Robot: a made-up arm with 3 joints. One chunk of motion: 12 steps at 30 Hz.
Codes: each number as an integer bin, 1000 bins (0 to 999) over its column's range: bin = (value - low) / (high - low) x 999, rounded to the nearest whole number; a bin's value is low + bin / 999 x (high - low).
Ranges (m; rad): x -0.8..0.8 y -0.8..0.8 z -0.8..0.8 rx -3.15..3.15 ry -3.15..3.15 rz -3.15..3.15
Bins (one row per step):
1: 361 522 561 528 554 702
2: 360 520 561 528 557 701
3: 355 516 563 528 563 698
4: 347 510 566 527 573 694
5: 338 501 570 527 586 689
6: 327 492 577 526 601 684
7: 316 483 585 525 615 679
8: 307 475 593 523 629 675
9: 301 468 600 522 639 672
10: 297 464 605 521 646 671
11: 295 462 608 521 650 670
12: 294 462 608 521 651 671
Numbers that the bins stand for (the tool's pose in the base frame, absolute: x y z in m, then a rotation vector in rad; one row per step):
1: -0.2218 0.0360 0.0985 0.1797 0.3437 1.2770
2: -0.2234 0.0328 0.0985 0.1797 0.3626 1.2707
3: -0.2314 0.0264 0.1017 0.1797 0.4005 1.2518
4: -0.2442 0.0168 0.1065 0.1734 0.4635 1.2266
5: -0.2587 0.0024 0.1129 0.1734 0.5455 1.1950
6: -0.2763 -0.0120 0.1241 0.1671 0.6401 1.1635
7: -0.2939 -0.0264 0.1369 0.1608 0.7284 1.1320
8: -0.3083 -0.0392 0.1497 0.1482 0.8167 1.1068
9: -0.3179 -0.0505 0.1610 0.1419 0.8797 1.0878
10: -0.3243 -0.0569 0.1690 0.1356 0.9239 1.0815
11: -0.3275 -0.0601 0.1738 0.1356 0.9491 1.0752
12: -0.3291 -0.0601 0.1738 0.1356 0.9554 1.0815

